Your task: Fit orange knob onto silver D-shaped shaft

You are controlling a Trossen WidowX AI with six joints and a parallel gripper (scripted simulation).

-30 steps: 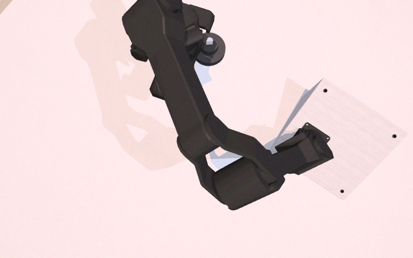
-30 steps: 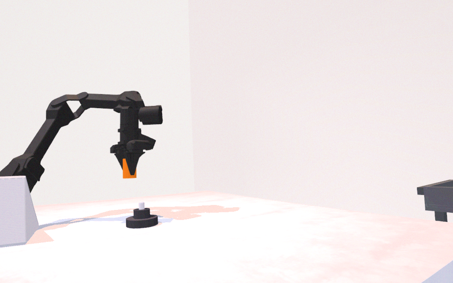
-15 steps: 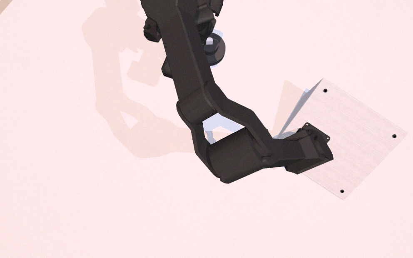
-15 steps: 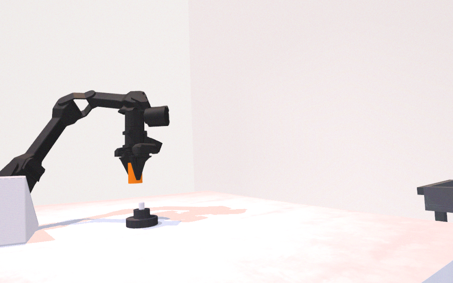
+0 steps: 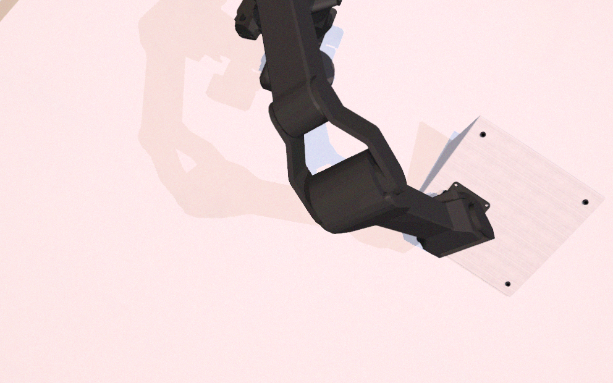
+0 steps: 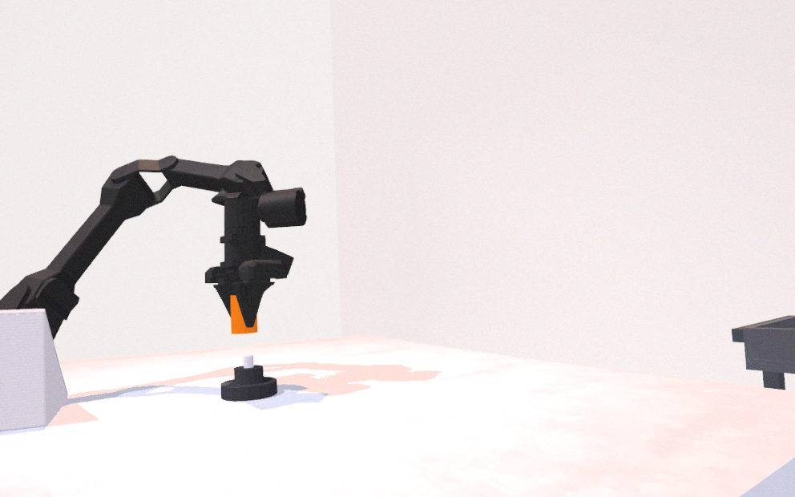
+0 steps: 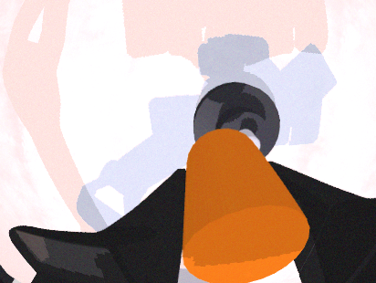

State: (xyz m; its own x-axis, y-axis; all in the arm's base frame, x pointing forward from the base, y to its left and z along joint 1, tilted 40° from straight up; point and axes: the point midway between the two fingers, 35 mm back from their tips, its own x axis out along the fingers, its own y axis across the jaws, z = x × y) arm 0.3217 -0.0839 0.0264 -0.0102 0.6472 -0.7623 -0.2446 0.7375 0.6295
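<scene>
My gripper tip is 3 cm to the left of the dark round pedestal and 7 cm above it. From my gripper tip the other things lie so: orange knob (3 cm above).
</scene>
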